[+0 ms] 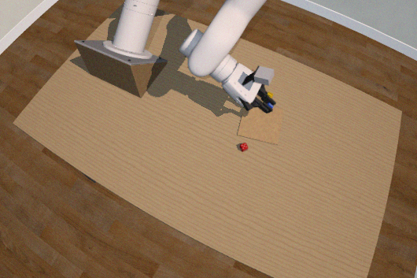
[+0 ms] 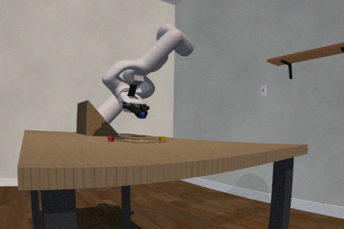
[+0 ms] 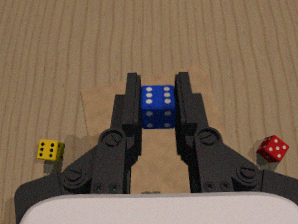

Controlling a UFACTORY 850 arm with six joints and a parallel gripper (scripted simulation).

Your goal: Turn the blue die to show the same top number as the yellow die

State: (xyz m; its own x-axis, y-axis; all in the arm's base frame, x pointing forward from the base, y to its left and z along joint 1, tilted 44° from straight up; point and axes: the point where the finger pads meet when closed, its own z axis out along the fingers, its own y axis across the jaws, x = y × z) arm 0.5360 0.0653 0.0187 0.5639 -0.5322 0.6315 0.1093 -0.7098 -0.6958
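The tan mat is 11 cm below my hand. The rest, counted from my hand: blue die 1 cm ahead, 1 cm below; then red die 12 cm to the right, 10 cm below; then yellow die 2 cm behind, 11 cm to the left, 10 cm below.
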